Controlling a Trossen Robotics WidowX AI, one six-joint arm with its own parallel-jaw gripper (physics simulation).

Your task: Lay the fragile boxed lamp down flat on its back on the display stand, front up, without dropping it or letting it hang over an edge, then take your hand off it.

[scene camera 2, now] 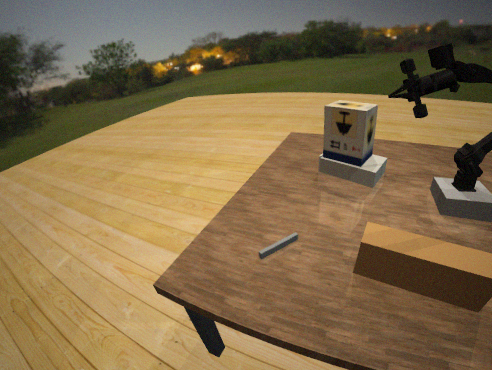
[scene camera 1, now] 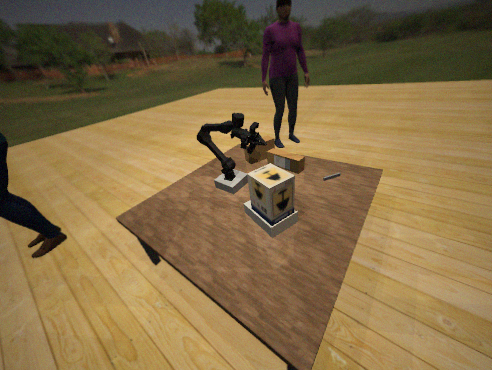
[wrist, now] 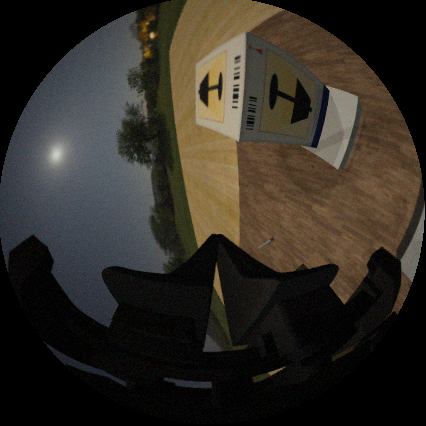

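Where they show: gripper, fingertip midpoint: (scene camera 2: 388, 96) (scene camera 1: 266, 144) (wrist: 215, 238); arm's base, link origin: (scene camera 2: 463, 187) (scene camera 1: 229, 177).
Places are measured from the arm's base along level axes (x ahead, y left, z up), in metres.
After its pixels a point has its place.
The boxed lamp (scene camera 1: 272, 197) @[x 0.461, y -0.322, z 0.175 m] (scene camera 2: 348, 134) @[x 0.429, y -0.149, z 0.128 m] (wrist: 285, 95) @[x 0.336, y -0.185, z 0.159 m] is a white box with yellow lamp pictures and a dark blue band at its lower end. It stands upright on the low white display stand (scene camera 1: 258, 220) @[x 0.361, y -0.295, z -0.026 m] (scene camera 2: 345, 170) @[x 0.431, y -0.132, z -0.023 m] (wrist: 344, 107) @[x 0.277, y -0.205, z 0.003 m], blue band down. The pictured lamps on its sides have their shades towards the stand. A lamp picture also shows on its top. My gripper (scene camera 1: 265, 144) @[x 0.320, y -0.039, z 0.297 m] (scene camera 2: 390, 96) @[x 0.320, y -0.039, z 0.297 m] (wrist: 215, 238) @[x 0.320, y -0.039, z 0.297 m] is shut with nothing between its fingertips. It is in the air, apart from the box, at about the height of its top or above. The stand under the box is hidden.
Brown cardboard boxes (scene camera 1: 296, 164) @[x 0.397, y 0.291, z 0.010 m] (scene camera 1: 256, 154) @[x 0.031, y 0.380, z 0.007 m] lie near the arm's white base block (scene camera 1: 230, 185) @[x 0.050, y -0.076, z -0.008 m] (scene camera 2: 465, 205) @[x 0.035, y 0.095, z -0.015 m]; one cardboard box (scene camera 2: 430, 265) @[x 0.288, y 0.410, z 0.033 m] is large in scene camera 2. A thin grey bar (scene camera 1: 331, 176) @[x 0.639, y 0.292, z -0.050 m] (scene camera 2: 278, 245) @[x 0.642, y 0.308, z -0.046 m] (wrist: 266, 243) @[x 0.622, y 0.287, z -0.046 m] lies on the brown table (scene camera 1: 200, 235) @[x 0.093, y -0.476, z -0.066 m]. Two people stand beyond the table.
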